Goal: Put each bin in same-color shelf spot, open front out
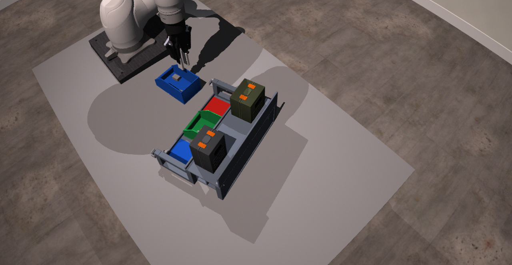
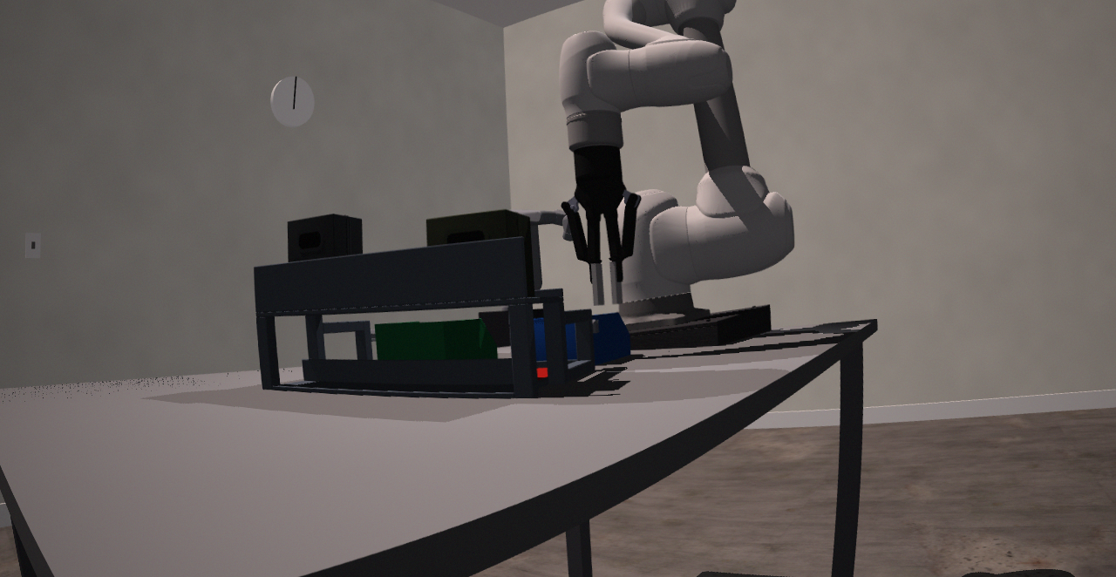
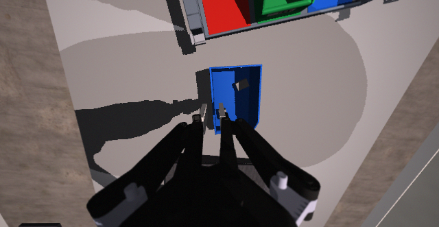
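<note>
Right now my hand is 80 mm above the blue bin and 50 mm to the left of it. From my hand the other things lie so: olive case 340 mm ahead, 30 mm above, 20 mm to the left; then black case 400 mm ahead, 200 mm to the right, 40 mm above; then green bin 280 mm ahead, 110 mm to the right, 80 mm below.
</note>
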